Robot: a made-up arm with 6 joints.
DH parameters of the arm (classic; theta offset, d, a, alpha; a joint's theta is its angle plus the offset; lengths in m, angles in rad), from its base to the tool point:
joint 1: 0 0.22 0 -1.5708
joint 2: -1.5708 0 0.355 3.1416
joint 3: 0 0 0 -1.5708
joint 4: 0 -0.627 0 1.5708
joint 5: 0 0.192 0 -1.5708
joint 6: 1.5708 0 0 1.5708
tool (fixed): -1.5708 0 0 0
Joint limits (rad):
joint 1: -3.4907..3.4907
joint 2: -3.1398..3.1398
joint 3: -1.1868..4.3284
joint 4: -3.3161..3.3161
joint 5: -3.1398..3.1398
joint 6: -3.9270..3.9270
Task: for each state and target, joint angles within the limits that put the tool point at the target. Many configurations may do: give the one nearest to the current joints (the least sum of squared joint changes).
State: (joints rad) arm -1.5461 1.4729 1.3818 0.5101 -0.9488 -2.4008
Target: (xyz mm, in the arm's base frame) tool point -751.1 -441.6 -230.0
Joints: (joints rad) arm -2.4008 1.7769 1.0332 0.3397 -0.9488 -2.4008
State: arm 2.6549 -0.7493 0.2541 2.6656 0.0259 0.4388
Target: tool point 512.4 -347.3 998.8
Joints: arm 2.7707 -0.8580 1.0526 2.3725 0.0259 0.4388
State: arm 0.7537 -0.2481 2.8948 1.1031 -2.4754 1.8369
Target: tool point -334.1 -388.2 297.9
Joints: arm 0.7239 0.2501 3.5340 1.2000 -2.4754 1.8369
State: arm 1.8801 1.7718 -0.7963 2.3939 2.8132 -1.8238
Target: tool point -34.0 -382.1 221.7
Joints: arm 2.0046 2.4201 -1.1868 3.0653 2.8132 -1.8238
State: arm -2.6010 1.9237 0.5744 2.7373 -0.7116 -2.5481
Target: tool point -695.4 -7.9 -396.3
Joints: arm -3.3731 1.7794 0.6025 2.6282 -0.7116 -2.5481
